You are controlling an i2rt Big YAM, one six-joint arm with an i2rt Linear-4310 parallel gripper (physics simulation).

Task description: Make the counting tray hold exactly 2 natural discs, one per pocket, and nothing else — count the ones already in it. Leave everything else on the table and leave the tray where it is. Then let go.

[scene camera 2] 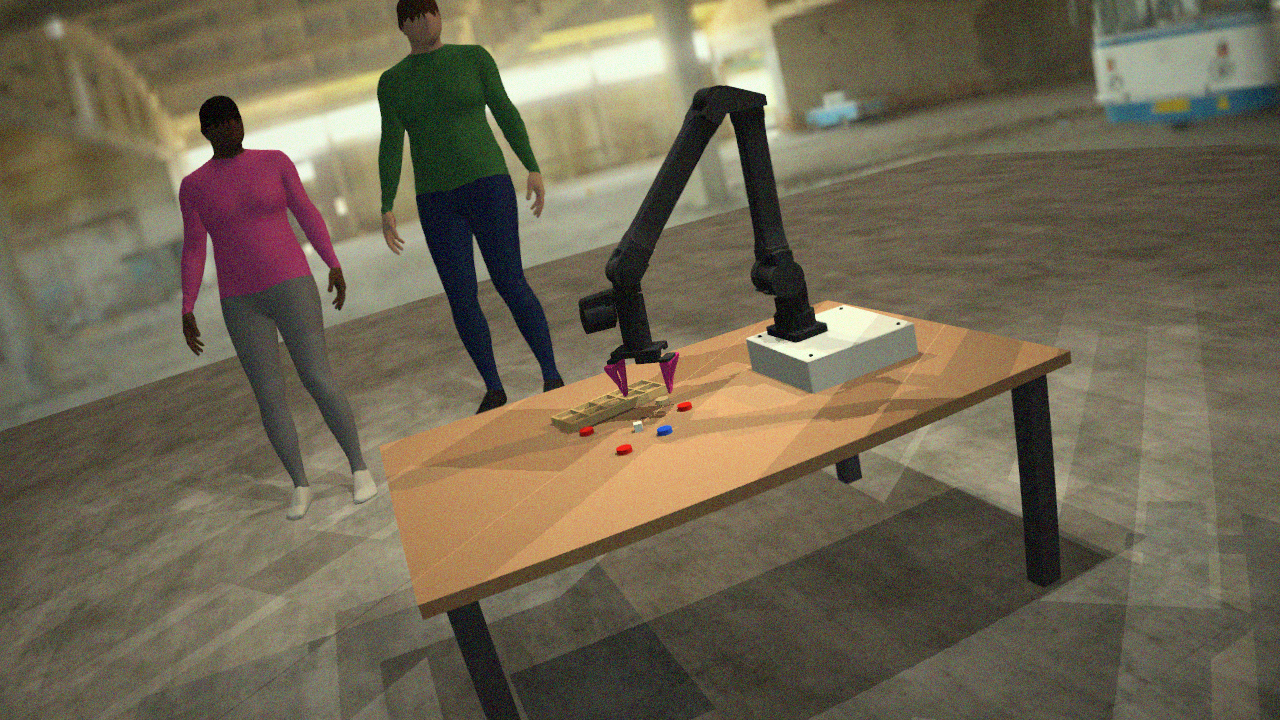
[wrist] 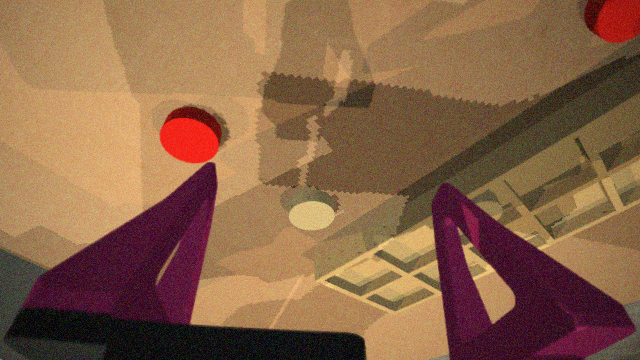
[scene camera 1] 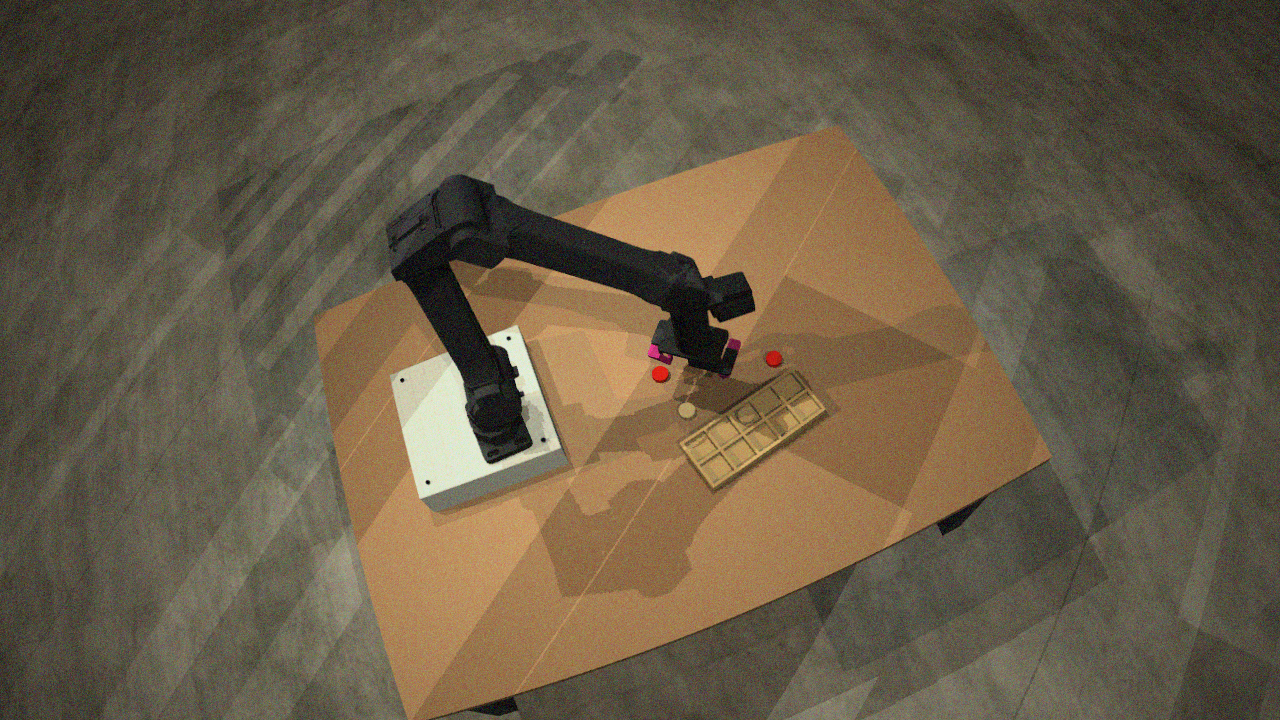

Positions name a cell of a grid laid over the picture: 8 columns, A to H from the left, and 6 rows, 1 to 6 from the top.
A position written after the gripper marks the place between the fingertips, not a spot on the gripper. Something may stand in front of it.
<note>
The gripper (scene camera 1: E4) is open, with nothing in its grasp. Also in view: a counting tray (scene camera 1: E4).
The counting tray is seen too in scene camera 2 (scene camera 2: D4) and in the wrist view (wrist: H3). The gripper is seen too in scene camera 2 (scene camera 2: E4) and in the wrist view (wrist: E4).
</note>
